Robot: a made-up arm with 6 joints. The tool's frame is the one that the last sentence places. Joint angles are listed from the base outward.
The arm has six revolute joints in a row. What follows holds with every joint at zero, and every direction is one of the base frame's.
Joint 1 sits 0.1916 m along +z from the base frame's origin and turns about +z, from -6.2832 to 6.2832 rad.
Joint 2 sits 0.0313 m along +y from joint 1 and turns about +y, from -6.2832 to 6.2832 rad.
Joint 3 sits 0.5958 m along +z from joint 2 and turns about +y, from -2.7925 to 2.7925 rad.
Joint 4 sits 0.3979 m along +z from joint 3 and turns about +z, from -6.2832 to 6.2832 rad.
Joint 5 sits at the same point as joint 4 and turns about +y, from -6.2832 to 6.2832 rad.
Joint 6 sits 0.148 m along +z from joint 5 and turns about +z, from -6.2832 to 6.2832 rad.
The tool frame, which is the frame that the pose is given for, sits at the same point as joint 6; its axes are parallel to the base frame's.
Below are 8 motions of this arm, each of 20 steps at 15 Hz.
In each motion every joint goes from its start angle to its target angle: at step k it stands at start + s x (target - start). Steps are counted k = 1, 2, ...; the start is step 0. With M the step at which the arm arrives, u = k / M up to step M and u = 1 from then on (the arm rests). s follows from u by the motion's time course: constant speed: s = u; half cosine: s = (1 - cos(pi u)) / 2; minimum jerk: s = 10 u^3 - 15 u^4 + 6 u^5.
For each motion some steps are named. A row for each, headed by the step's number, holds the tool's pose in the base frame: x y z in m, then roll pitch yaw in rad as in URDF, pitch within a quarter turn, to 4 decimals.
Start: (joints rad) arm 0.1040 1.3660 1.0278 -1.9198 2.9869 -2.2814
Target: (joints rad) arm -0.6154 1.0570 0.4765 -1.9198 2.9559 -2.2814
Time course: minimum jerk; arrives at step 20
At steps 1, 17, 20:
1: 0.7553 0.0881 0.1339 0.4082 -0.5959 -0.3287
17: 0.6433 -0.4296 0.4931 1.4349 -1.2031 -1.8663
20: 0.6326 -0.4404 0.5032 1.4960 -1.2092 -1.9418

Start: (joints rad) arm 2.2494 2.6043 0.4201 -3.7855 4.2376 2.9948
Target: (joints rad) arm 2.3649 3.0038 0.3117 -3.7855 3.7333 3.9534
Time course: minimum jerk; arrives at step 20
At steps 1, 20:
1: -0.1127 0.2157 -0.6606 0.1735 -1.1839 2.6750
20: 0.0348 -0.0086 -0.6580 -0.2660 -0.3837 -2.4418

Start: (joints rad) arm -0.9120 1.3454 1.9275 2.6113 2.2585 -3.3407
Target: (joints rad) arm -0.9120 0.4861 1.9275 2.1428 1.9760 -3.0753
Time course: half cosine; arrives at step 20
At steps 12, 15, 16, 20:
12: 0.4900 -0.4245 0.3535 -0.4465 0.7117 -0.4453
15: 0.4749 -0.3875 0.4492 -0.5846 0.6552 -0.4372
16: 0.4695 -0.3762 0.4723 -0.6225 0.6421 -0.4386
20: 0.4575 -0.3530 0.5139 -0.6958 0.6187 -0.4452

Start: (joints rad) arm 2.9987 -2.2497 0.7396 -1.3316 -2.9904 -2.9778
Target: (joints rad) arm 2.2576 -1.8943 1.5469 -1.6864 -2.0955 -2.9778
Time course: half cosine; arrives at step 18
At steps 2, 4, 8, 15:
2: 0.7002 -0.1744 -0.1593 -1.7054 -0.0441 1.5866
4: 0.6954 -0.2324 -0.1204 -1.8110 0.0218 1.5942
8: 0.6284 -0.4190 0.0223 -2.1106 0.3302 1.5328
15: 0.3427 -0.6076 0.2815 -2.6084 0.9919 1.0067

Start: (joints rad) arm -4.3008 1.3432 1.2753 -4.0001 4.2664 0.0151
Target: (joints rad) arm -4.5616 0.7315 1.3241 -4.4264 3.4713 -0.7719
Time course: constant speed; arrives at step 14
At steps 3, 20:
3: -0.1773 0.6693 0.1087 1.1035 1.1659 0.6616
20: -0.0786 0.6150 0.5028 0.7542 1.0540 -0.2565

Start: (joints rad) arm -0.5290 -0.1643 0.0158 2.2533 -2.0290 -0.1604
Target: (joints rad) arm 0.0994 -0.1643 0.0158 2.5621 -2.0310 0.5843
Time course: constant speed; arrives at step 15
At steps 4, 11, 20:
4: -0.0749 -0.0406 1.1217 -2.7516 -1.1873 -1.5394
11: -0.0464 -0.0472 1.1234 -2.2234 -0.9881 -1.6950
20: -0.0326 -0.0448 1.1243 -2.0810 -0.8335 -1.6248

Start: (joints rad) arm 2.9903 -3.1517 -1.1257 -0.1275 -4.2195 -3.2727
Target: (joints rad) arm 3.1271 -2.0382 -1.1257 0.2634 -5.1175 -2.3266
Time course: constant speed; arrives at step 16
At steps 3, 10, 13, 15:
3: -0.0812 -0.0136 -0.7150 2.9987 0.9626 2.9047
10: 0.3324 -0.0705 -0.7011 2.5240 0.9356 2.2195
13: 0.5004 -0.0786 -0.6347 2.3031 0.8386 1.9132
15: 0.6037 -0.0782 -0.5722 2.1823 0.7391 1.7408

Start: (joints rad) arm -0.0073 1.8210 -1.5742 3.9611 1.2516 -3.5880
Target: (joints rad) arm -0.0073 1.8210 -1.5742 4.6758 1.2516 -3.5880
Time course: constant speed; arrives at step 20
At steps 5, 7, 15, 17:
5: 0.6113 -0.0913 0.4936 0.9201 -0.7815 -0.0017
7: 0.6196 -0.0965 0.4915 0.9447 -0.7821 0.0503
15: 0.6559 -0.1108 0.4823 1.0421 -0.7933 0.2585
17: 0.6655 -0.1126 0.4799 1.0660 -0.7983 0.3108

